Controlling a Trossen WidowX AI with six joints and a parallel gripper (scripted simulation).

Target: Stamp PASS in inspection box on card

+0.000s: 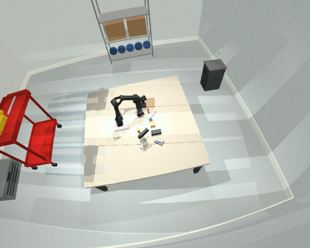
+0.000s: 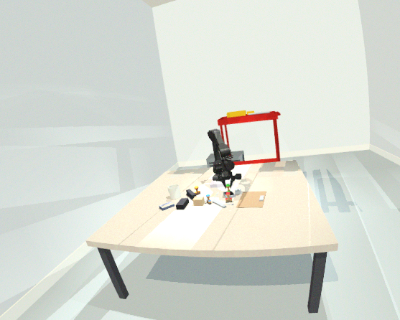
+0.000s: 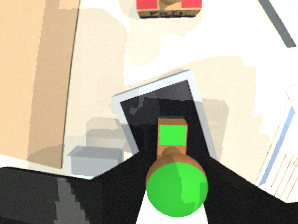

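The dark ink pad is 4 cm below my gripper tip. The rest, counted from my gripper tip: green-topped stamp 1 cm below; then blue-knobbed stamp 12 cm to the right, 9 cm ahead, 3 cm below; then red-knobbed stamp 10 cm ahead, 3 cm below.
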